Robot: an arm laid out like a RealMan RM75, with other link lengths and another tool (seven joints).
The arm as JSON. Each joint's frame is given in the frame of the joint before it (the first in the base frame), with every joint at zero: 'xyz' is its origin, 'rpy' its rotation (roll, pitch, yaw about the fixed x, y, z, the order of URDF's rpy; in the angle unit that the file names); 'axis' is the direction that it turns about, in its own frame. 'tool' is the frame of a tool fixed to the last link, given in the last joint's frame.
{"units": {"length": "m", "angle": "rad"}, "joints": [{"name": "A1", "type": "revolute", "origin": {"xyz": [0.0, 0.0, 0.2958], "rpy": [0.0, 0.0, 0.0]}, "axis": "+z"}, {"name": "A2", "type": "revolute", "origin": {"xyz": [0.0, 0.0, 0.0], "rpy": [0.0, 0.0, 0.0]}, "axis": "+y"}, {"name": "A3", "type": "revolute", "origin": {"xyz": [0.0, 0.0, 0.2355], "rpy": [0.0, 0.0, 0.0]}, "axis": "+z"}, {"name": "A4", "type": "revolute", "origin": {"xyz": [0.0, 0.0, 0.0], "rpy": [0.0, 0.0, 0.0]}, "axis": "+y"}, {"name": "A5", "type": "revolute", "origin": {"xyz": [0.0, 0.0, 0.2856], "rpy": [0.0, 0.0, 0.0]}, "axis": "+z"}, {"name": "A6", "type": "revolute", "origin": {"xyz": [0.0, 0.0, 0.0], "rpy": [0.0, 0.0, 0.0]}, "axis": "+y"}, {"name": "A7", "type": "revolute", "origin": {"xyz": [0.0, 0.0, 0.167], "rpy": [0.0, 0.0, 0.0]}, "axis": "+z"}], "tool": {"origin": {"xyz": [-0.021, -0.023, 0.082], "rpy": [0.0, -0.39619, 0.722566]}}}
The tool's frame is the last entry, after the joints.
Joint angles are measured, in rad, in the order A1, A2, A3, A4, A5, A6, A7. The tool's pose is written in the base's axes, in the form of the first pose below.
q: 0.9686 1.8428 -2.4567 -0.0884 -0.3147 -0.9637 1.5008
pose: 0.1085 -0.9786 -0.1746 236.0; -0.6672 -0.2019 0.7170 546.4; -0.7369 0.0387 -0.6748 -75.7; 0 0 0 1
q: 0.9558 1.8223 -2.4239 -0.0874 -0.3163 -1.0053 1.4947
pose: 0.0828 -0.9768 -0.1973 235.7; -0.6631 -0.2018 0.7208 547.1; -0.7439 0.0712 -0.6644 -62.8; 0 0 0 1
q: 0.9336 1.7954 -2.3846 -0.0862 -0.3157 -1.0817 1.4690
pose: 0.0601 -0.9675 -0.2456 233.6; -0.6643 -0.2224 0.7136 542.7; -0.7451 0.1203 -0.6561 -46.7; 0 0 0 1
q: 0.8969 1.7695 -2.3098 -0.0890 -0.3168 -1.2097 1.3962
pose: 0.0406 -0.9340 -0.3550 221.4; -0.6626 -0.2911 0.6901 530.4; -0.7479 0.2072 -0.6307 -27.2; 0 0 0 1
